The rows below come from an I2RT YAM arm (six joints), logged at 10 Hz.
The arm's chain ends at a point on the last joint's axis. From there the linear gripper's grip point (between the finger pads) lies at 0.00 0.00 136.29 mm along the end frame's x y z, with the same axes.
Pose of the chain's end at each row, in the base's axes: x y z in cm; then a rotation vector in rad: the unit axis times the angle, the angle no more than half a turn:
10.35 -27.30 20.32 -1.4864 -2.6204 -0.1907
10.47 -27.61 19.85 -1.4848 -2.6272 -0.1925
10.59 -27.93 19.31 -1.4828 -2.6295 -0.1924
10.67 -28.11 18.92 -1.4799 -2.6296 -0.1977
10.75 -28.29 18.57 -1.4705 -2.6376 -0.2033
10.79 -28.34 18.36 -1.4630 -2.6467 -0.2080
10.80 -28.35 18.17 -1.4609 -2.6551 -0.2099
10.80 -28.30 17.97 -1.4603 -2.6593 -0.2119
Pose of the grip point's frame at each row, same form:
9.74 -24.99 6.90 -1.4864 -2.6204 -0.1907
9.93 -25.32 6.43 -1.4848 -2.6272 -0.1925
10.06 -25.65 5.88 -1.4828 -2.6295 -0.1924
10.15 -25.78 5.50 -1.4799 -2.6296 -0.1977
10.27 -25.94 5.15 -1.4705 -2.6376 -0.2033
10.38 -25.99 4.94 -1.4630 -2.6467 -0.2080
10.47 -26.03 4.74 -1.4609 -2.6551 -0.2099
10.52 -25.99 4.54 -1.4603 -2.6593 -0.2119

